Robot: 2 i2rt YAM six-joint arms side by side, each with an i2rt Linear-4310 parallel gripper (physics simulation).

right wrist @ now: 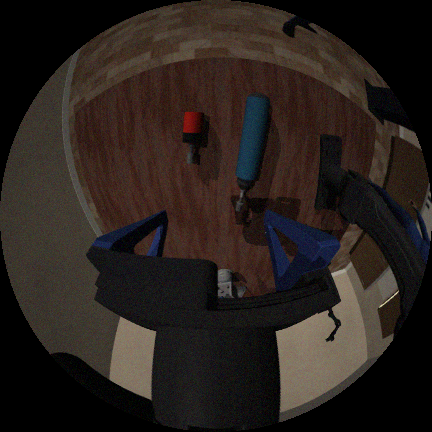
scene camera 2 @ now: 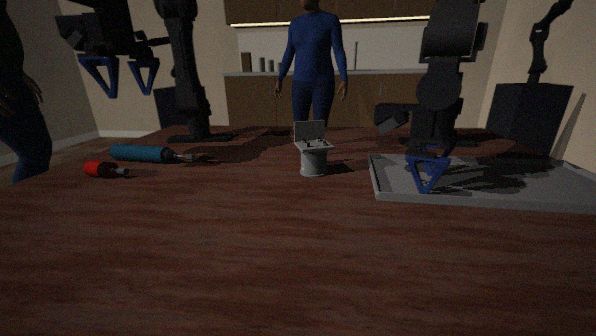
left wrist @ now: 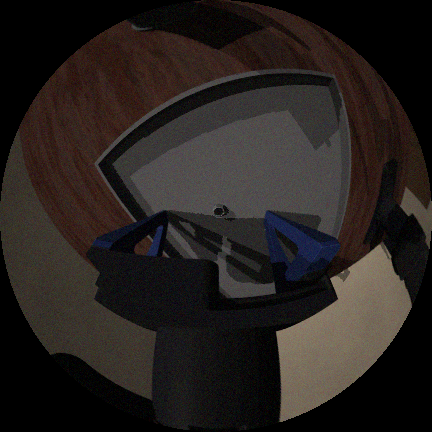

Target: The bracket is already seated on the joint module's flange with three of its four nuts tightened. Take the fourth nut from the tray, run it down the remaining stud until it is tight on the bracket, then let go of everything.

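Pixels of known places: left gripper, between the fingertips: point(scene camera 2: 427, 184) point(left wrist: 215, 215); right gripper, between the fingertips: point(right wrist: 215, 215) point(scene camera 2: 131, 96); left arm's base, origin of its link: point(left wrist: 381, 205); right arm's base, origin of its link: point(right wrist: 328, 173) point(scene camera 2: 200, 139).
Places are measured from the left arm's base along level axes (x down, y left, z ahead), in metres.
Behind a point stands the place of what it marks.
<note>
The nut point(left wrist: 220, 211) {z 0.298, x -0.009, y -0.132 m} is a small dark ring on the floor of the grey tray point(scene camera 2: 378, 196) {z 0.372, x -0.008, y -0.231 m} point(left wrist: 240, 157) {z 0.264, x -0.004, y -0.167 m}. My left gripper point(scene camera 2: 427, 183) {z 0.305, x -0.004, y -0.127 m} point(left wrist: 215, 215) {z 0.305, x -0.004, y -0.127 m} is open and empty, low over the tray, and in its wrist view the nut shows between the two fingertips. Whether the fingertips reach down around it I cannot tell. The joint module point(scene camera 2: 313, 164) {z 0.274, x -0.029, y -0.350 m} point(right wrist: 224, 275) {z 0.246, x -0.029, y -0.379 m} stands upright on the table, with the L-shaped bracket point(scene camera 2: 309, 131) {z 0.219, x -0.087, y -0.361 m} point(right wrist: 226, 289) {z 0.238, x -0.066, y -0.337 m} on top. Small dark studs or nuts show on the bracket, too small to tell apart. My right gripper point(scene camera 2: 129, 95) {z 0.256, x -0.168, y -0.737 m} point(right wrist: 215, 215) {z 0.256, x -0.168, y -0.737 m} is open and empty, high above the table.
A blue-handled tool point(scene camera 2: 137, 153) {z 0.214, x -0.027, y -0.789 m} point(right wrist: 254, 137) {z 0.195, x -0.041, y -0.797 m} and a shorter red tool point(scene camera 2: 92, 169) {z 0.313, x -0.022, y -0.823 m} point(right wrist: 193, 123) {z 0.292, x -0.033, y -0.824 m} lie at the left of the table point(scene camera 2: 280, 260) {z 0.537, x 0.000, y -0.378 m}. The joint module stands between them and the tray. A person in blue point(scene camera 2: 314, 50) stands behind the table.
</note>
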